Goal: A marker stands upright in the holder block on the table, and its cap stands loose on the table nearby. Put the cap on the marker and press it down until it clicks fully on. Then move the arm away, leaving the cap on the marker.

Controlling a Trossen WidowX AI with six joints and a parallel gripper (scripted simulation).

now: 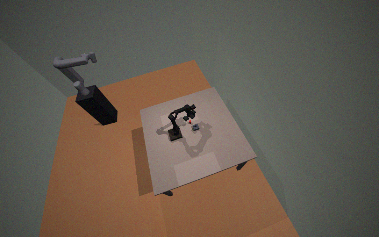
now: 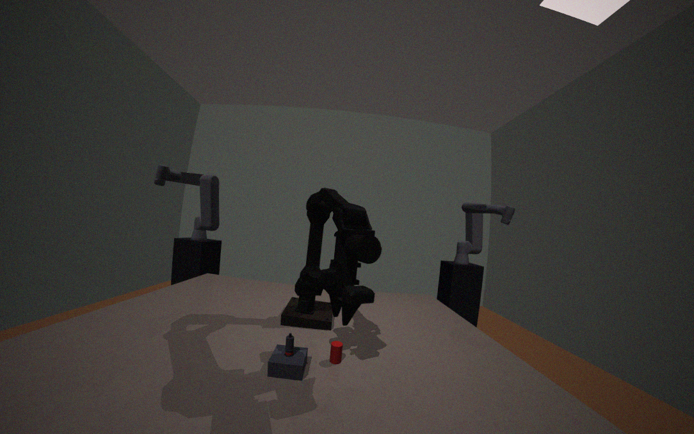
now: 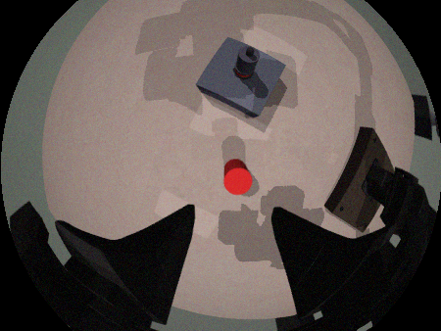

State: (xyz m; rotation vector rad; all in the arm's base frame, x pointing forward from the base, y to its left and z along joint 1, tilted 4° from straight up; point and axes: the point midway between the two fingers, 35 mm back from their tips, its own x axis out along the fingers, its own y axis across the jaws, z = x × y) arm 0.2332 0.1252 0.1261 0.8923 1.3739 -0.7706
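The red marker cap lies 9 cm below my gripper tip and 1 cm behind it.
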